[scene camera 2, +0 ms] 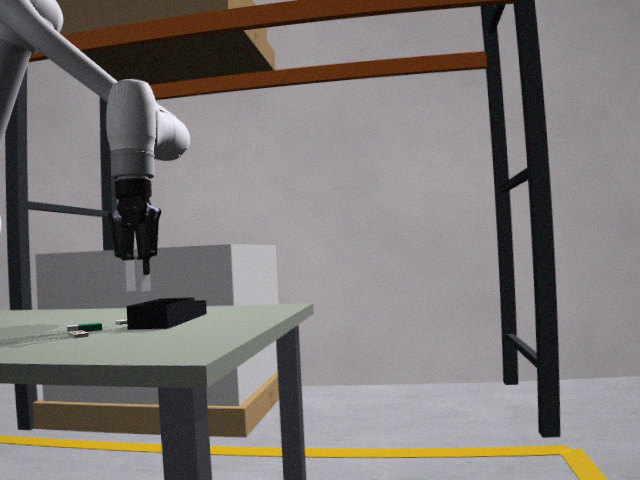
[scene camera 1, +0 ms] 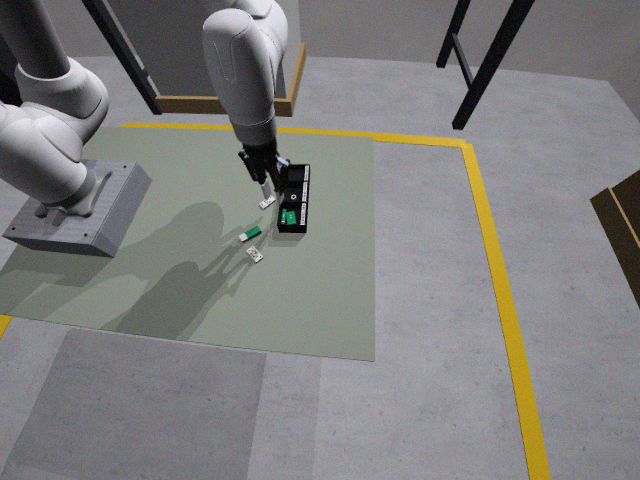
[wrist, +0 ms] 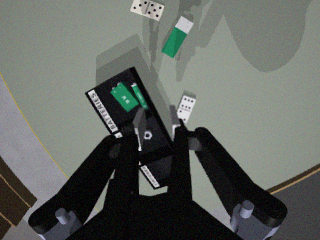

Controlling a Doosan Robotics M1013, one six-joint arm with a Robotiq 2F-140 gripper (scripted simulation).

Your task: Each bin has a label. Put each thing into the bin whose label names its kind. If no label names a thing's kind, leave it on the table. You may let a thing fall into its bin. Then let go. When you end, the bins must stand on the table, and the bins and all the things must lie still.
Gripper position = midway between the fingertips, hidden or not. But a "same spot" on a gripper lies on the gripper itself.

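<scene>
My gripper is visible in scene camera 2 [137, 291], and so is a black bin. Scene camera 1 shows my gripper and the black bin. My gripper is also visible in the wrist view, while the black bin appears in the wrist view [160, 145]. On my gripper, [wrist: 246, 203] and [scene camera 1: 245, 157] are the same spot. On the black bin, [scene camera 2: 155, 314] and [scene camera 1: 297, 228] are the same spot.
</scene>
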